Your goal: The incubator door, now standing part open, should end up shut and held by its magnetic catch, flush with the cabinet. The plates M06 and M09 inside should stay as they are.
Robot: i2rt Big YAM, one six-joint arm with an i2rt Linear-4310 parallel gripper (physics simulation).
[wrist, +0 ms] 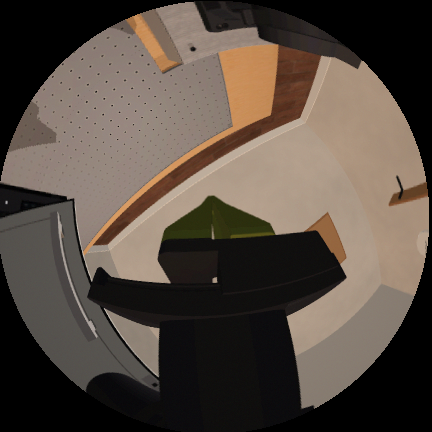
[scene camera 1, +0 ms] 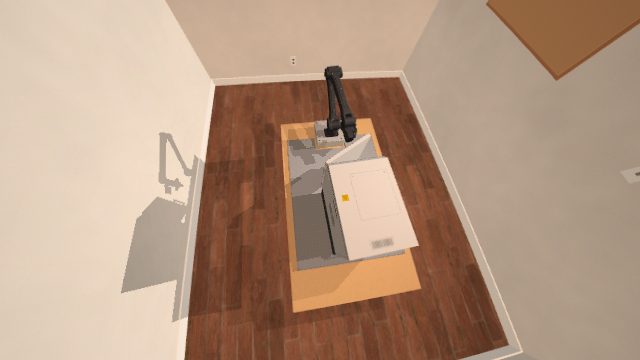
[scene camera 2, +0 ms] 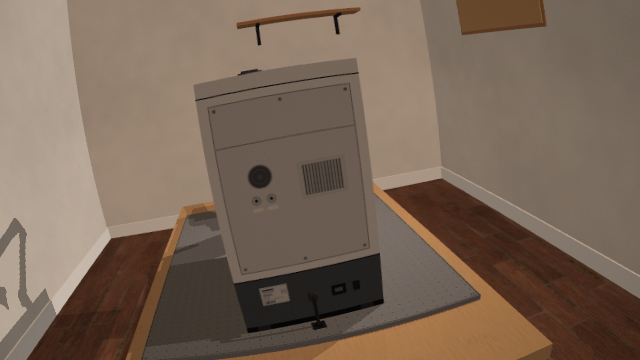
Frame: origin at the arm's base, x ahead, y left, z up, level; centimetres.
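Seen in the pictures: gripper, fingertip midpoint: (wrist: 210, 201) (scene camera 1: 356, 133); arm's base at its link origin: (scene camera 1: 331, 132).
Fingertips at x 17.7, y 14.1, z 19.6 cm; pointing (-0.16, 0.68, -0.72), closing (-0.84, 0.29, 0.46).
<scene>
Pixels of each thing's top centre, then the offset from my fingertips to it. "spot": a spot on its surface instead. Level surfaces: height alone.
- door's outer face with its long handle, surface spot: (wrist: 75, 285) spot: dx +19.0, dy -6.3, dz +0.5 cm
- wooden table at its surface level: dz -27.9 cm
- grey perforated plate at its surface level: dz -26.6 cm
- power cable at a spot on its surface: (scene camera 2: 315, 307) spot: dx +83.9, dy -16.2, dz -21.4 cm
The white incubator cabinet (scene camera 1: 370, 200) (scene camera 2: 295, 200) stands upright on the perforated grey plate. Its door (scene camera 1: 350, 148) (wrist: 30, 285) stands part open, swung out from the left front corner in scene camera 1, with a wedge-shaped gap to the cabinet front. In the wrist view the door's outer face with its long handle (wrist: 75, 285) is at the left. My gripper (scene camera 1: 356, 132) (wrist: 210, 201) is shut and empty, on the outer side of the door near its free edge. The green fingertips point past that edge. Contact with the door cannot be seen. Plates M06 and M09 do not show.
The arm's base (scene camera 1: 330, 142) stands on the wooden table (scene camera 1: 360, 285) (scene camera 2: 430, 340) in front of the cabinet. The grey perforated plate (scene camera 1: 310, 220) (scene camera 2: 425, 260) (wrist: 145, 105) lies under the cabinet. A power cable (scene camera 2: 315, 307) comes out at the cabinet's back. A shelf (scene camera 2: 300, 18) is on the wall.
</scene>
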